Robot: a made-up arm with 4 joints. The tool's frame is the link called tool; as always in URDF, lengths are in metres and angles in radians. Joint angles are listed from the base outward.
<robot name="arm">
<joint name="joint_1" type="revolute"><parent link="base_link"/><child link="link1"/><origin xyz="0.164 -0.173 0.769"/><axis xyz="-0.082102 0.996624 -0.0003"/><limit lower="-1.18" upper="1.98"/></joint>
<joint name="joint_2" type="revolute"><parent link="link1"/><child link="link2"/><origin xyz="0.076 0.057 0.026"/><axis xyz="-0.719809 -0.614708 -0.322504"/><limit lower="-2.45" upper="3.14"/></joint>
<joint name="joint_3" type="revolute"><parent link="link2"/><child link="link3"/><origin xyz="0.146 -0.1 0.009"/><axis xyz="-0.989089 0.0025 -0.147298"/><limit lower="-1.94" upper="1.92"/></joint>
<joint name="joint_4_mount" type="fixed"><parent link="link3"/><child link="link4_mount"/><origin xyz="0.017 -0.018 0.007"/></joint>
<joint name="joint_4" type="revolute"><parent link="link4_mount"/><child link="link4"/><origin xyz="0.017 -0.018 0.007"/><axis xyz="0 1 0"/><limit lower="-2.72" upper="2.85"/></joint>
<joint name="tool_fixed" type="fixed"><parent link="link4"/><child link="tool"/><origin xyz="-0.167 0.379 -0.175"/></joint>
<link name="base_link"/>
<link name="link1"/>
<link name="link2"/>
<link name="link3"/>
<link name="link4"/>
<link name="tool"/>
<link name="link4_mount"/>
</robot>
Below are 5 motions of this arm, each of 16 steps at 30 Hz.
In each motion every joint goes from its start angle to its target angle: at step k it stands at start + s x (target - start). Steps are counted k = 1, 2, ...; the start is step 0. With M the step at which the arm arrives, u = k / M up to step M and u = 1 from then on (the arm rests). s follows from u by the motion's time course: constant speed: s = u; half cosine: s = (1 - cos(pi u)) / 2; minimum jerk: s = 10 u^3 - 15 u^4 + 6 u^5.
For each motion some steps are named. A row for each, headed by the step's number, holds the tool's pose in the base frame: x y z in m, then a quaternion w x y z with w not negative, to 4 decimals.
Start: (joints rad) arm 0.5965 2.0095 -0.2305 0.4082
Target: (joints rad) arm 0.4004 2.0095 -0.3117 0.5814
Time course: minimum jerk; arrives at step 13
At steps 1, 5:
1: 0.3338 -0.1088 0.5115 0.7772 -0.5844 -0.1862 -0.1406
5: 0.3352 -0.0927 0.5184 0.7845 -0.5681 -0.1861 -0.1647

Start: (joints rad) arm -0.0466 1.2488 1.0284 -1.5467
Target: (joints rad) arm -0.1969 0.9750 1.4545 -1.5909
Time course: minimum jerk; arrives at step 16
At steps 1, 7, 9, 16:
1: 0.5831 -0.4524 1.0049 0.1638 -0.8089 -0.5247 0.2086
7: 0.5589 -0.4899 1.0135 0.1614 -0.8329 -0.4867 0.2082
9: 0.5442 -0.5103 1.0178 0.1600 -0.8459 -0.4635 0.2097
16: 0.5202 -0.5404 1.0243 0.1576 -0.8650 -0.4252 0.2149

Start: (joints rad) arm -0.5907 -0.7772 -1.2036 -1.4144
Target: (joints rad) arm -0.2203 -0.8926 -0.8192 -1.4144
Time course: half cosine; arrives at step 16
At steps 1, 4, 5, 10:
1: 0.3676 0.0103 1.2205 0.5096 0.7305 -0.3669 -0.2684
4: 0.3886 0.0304 1.2000 0.5336 0.7118 -0.3629 -0.2774
5: 0.3995 0.0413 1.1879 0.5468 0.7013 -0.3603 -0.2819
10: 0.4538 0.1055 1.1026 0.6262 0.6351 -0.3364 -0.3022

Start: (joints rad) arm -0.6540 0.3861 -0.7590 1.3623
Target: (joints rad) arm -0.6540 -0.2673 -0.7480 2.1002
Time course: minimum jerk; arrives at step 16
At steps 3, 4, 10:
3: -0.0691 -0.0080 1.0199 0.9352 0.1094 0.2390 0.2374
4: -0.0695 -0.0216 1.0357 0.9236 0.1098 0.2674 0.2519
10: 0.0163 -0.1748 1.1943 0.7240 0.0734 0.5478 0.4127

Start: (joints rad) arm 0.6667 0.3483 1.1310 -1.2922
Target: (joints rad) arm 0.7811 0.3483 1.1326 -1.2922
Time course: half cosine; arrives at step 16
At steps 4, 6, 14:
4: 0.3795 -0.4018 0.3306 0.6883 -0.5082 -0.2881 0.4301
6: 0.3713 -0.4026 0.3271 0.6905 -0.5048 -0.2813 0.4351
14: 0.3380 -0.4058 0.3145 0.6986 -0.4906 -0.2540 0.4547

